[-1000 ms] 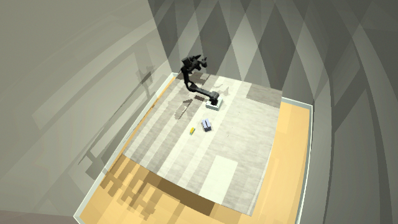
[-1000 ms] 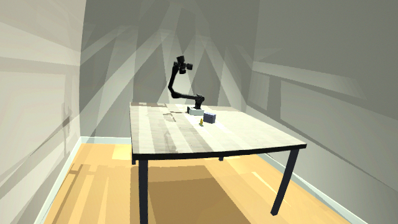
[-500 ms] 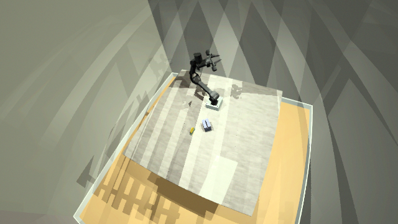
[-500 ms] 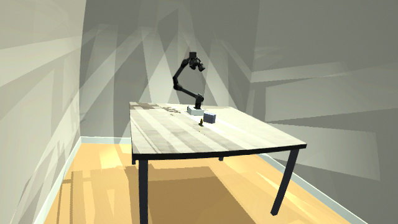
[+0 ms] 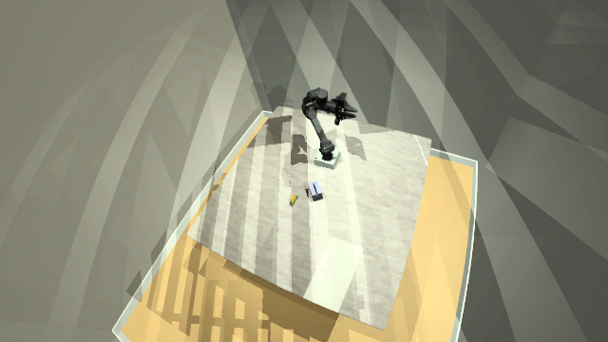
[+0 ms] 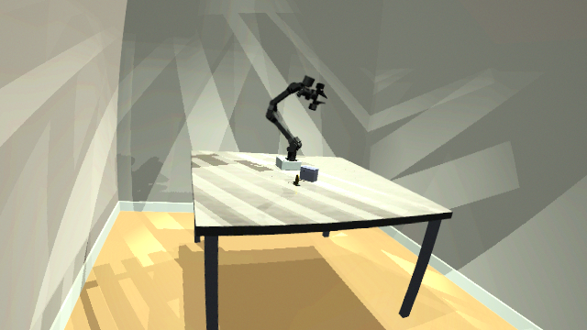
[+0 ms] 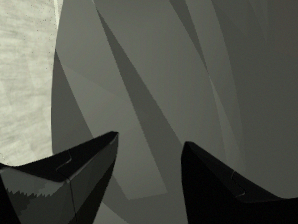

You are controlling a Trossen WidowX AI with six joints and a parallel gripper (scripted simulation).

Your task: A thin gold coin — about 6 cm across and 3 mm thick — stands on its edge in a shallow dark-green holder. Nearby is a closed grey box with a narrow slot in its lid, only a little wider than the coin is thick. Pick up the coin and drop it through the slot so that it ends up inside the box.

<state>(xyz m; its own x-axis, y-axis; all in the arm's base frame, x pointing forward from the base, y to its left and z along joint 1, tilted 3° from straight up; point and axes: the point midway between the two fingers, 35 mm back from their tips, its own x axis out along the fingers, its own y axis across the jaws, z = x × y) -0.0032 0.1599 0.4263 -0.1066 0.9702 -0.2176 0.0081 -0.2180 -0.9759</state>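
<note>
Right now my gripper tip is 330 mm short of the gold coin, 290 mm to the left of it and 450 mm above it.
</note>
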